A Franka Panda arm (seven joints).
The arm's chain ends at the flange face. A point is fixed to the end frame.
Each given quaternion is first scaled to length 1.
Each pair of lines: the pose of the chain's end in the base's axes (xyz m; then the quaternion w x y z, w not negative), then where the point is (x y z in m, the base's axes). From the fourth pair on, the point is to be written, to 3 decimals.
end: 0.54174 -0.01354 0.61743 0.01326 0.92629 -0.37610 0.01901
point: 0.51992 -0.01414 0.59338
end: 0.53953 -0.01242 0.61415 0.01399 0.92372 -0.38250 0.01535
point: 0.51753 -0.01268 0.59025
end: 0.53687 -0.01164 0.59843 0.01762 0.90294 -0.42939 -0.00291
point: 0.51416 -0.00940 0.57531
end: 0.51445 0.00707 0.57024 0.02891 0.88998 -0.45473 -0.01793
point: 0.491 0.010 0.548
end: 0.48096 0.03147 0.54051 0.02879 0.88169 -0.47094 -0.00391
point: 0.458 0.035 0.518
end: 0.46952 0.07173 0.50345 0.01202 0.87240 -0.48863 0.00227
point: 0.448 0.077 0.480
